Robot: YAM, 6 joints.
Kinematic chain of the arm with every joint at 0, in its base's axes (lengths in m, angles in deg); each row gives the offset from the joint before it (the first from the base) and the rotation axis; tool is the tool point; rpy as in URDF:
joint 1: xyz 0 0 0.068 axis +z
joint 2: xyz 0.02 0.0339 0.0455 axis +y
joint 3: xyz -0.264 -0.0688 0 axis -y
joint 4: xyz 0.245 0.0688 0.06 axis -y
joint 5: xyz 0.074 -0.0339 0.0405 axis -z
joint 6: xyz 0.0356 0 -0.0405 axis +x
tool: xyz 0 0 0 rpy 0 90 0
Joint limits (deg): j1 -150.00..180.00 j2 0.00..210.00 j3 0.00..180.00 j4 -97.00..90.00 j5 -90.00..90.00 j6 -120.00..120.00
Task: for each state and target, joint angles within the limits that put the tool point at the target. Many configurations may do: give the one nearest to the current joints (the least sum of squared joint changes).
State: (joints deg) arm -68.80 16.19 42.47 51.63 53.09 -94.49
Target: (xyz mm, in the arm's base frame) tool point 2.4 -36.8 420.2
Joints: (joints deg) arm -51.01 19.12 35.42 49.99 36.72 -94.49
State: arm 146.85 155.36 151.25 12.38 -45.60 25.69
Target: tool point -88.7 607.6 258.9
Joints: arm 96.06 157.54 151.40 12.48 -42.62 25.69
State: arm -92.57 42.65 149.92 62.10 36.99 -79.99
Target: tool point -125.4 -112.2 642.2
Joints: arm -129.24 80.60 109.25 59.52 47.24 -79.99
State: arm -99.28 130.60 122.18 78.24 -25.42 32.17
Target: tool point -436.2 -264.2 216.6
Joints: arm -150.00 138.36 90.64 87.18 -17.50 32.17
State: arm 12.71 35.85 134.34 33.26 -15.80 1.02
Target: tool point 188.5 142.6 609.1
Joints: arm 34.28 78.38 102.94 23.93 -19.11 1.02
